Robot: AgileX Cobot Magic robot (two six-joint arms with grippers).
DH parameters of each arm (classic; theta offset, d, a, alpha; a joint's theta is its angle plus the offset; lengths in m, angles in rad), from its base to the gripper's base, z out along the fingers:
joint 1: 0 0.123 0 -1.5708
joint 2: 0.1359 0 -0.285 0
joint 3: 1.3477 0 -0.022 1.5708
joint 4: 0 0.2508 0 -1.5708
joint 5: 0 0 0.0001 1.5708
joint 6: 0 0.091 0 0
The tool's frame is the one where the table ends.
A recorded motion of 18 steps. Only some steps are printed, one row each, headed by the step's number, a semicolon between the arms.
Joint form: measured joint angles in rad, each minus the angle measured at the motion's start. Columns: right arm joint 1, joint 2, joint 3, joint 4, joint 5, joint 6; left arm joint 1, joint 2, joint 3, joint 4, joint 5, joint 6.
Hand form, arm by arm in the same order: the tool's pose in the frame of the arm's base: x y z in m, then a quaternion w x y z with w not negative. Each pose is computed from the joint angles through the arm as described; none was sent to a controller.
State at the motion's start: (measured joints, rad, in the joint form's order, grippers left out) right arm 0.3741 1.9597 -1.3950 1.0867 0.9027 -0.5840; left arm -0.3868 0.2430 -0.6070 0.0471 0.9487 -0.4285
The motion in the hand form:
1: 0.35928 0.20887 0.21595 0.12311 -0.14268 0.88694 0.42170; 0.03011 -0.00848 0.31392 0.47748 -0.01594 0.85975 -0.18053
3: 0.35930 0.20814 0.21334 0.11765 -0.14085 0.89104 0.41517; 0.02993 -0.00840 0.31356 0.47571 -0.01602 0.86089 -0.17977
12: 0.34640 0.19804 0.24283 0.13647 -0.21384 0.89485 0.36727; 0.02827 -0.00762 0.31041 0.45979 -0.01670 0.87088 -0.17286
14: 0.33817 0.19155 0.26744 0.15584 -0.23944 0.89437 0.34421; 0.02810 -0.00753 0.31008 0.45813 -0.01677 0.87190 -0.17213
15: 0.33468 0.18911 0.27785 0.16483 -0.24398 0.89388 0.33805; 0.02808 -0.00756 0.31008 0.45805 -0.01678 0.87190 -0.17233
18: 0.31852 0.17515 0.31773 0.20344 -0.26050 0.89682 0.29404; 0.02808 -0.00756 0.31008 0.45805 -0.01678 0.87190 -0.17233
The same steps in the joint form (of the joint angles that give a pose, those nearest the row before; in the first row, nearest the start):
1: 0.0000 0.0056 0.0000 -0.0044 0.0000 0.0042; 0.0000 0.0000 0.0000 0.0002 0.0028 0.0000
3: 0.0000 0.0093 0.0000 -0.0244 0.0000 0.0215; 0.0001 0.0000 0.0000 0.0001 0.0073 0.0001
12: 0.0000 -0.0781 -0.0130 -0.1957 0.0512 0.0346; 0.0001 0.0000 0.0000 0.0001 0.0473 0.0001
14: 0.0000 -0.1416 -0.0287 -0.2772 0.0766 0.0633; -0.0001 0.0000 0.0000 0.0003 0.0515 -0.0001
15: 0.0000 -0.1677 -0.0349 -0.3008 0.0837 0.0792; 0.0000 0.0000 0.0000 -0.0002 0.0515 0.0000
18: 0.0000 -0.2759 -0.0595 -0.4384 0.1100 0.1582; 0.0000 0.0000 0.0000 -0.0002 0.0515 0.0000

